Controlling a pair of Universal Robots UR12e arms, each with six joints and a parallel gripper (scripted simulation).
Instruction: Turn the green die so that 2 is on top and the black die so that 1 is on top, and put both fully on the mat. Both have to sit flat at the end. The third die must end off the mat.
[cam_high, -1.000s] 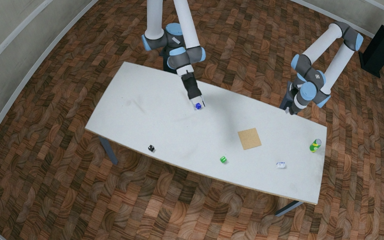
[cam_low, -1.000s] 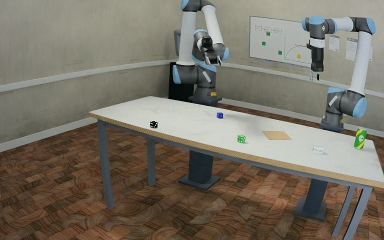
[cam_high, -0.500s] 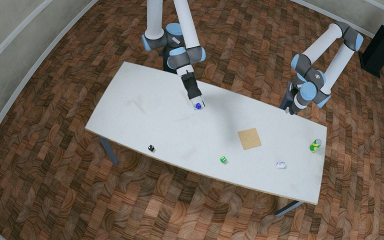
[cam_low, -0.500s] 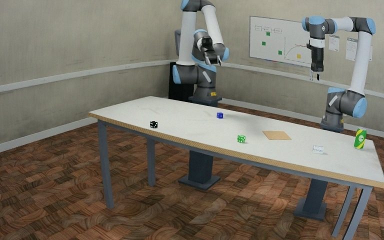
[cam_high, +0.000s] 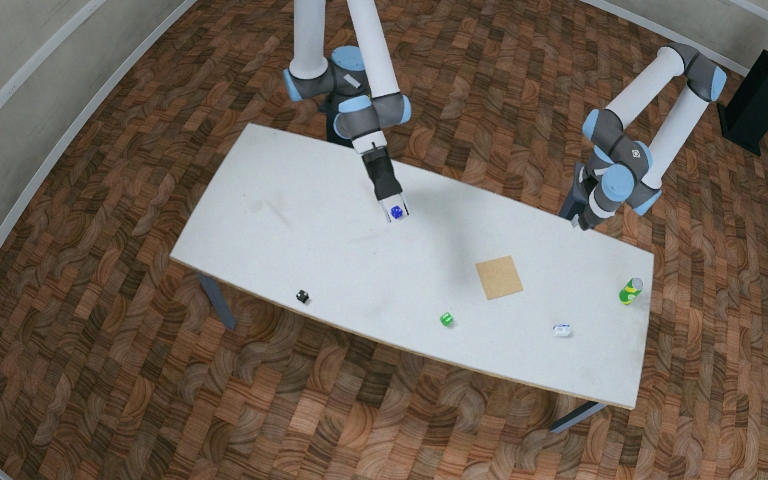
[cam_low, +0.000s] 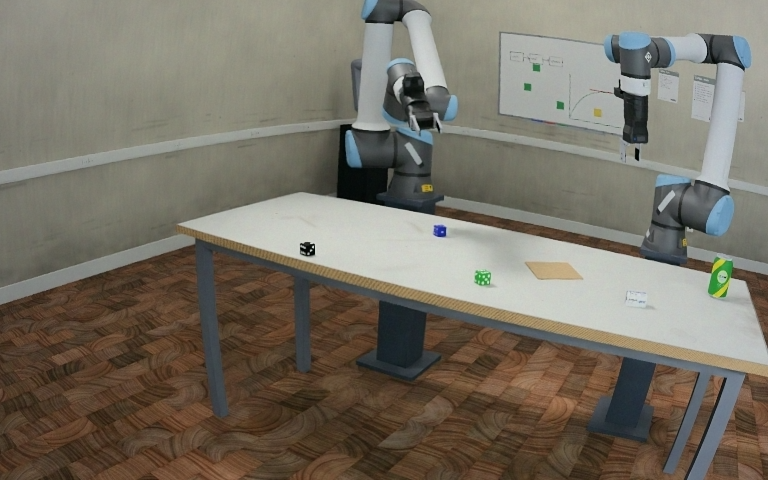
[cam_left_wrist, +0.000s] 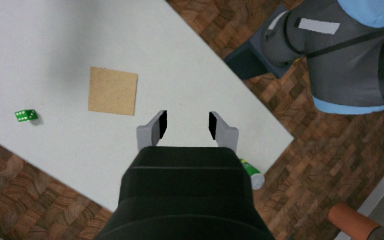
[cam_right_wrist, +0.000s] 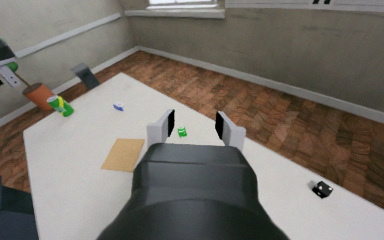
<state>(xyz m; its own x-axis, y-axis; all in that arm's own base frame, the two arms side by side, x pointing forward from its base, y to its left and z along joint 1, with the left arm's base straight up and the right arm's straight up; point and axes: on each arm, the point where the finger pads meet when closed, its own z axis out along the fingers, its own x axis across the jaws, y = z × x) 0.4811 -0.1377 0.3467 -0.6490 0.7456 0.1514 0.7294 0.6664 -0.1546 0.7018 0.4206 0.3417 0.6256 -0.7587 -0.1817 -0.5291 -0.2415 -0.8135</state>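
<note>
Right now the black die is 200 mm ahead of my right hand, 220 mm to the right of it and 330 mm below it. From my right hand the other things lie so: tan mat: 110 mm behind, 360 mm to the left, 340 mm below; green die: 100 mm ahead, 230 mm to the left, 330 mm below; blue die: 210 mm behind, 60 mm to the right, 330 mm below.
</note>
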